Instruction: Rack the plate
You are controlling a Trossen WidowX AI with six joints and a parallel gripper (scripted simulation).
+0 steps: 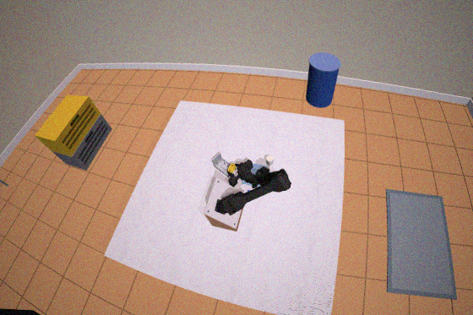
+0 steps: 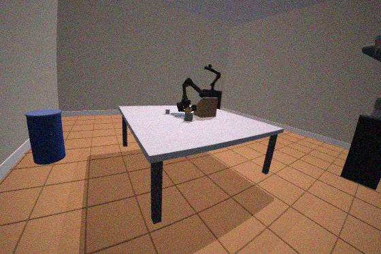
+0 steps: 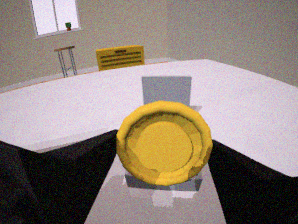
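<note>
Right now the grey dish rack is 30 mm ahead of my gripper tip, 50 mm to the left of it and 40 mm below it. From my gripper tip the other things lie so: blue spoon (110 mm behind, 170 mm to the right, 60 mm below); yellow plate (10 mm to the right); light blue mat (10 mm ahead, 140 mm to the right, 60 mm below).
</note>
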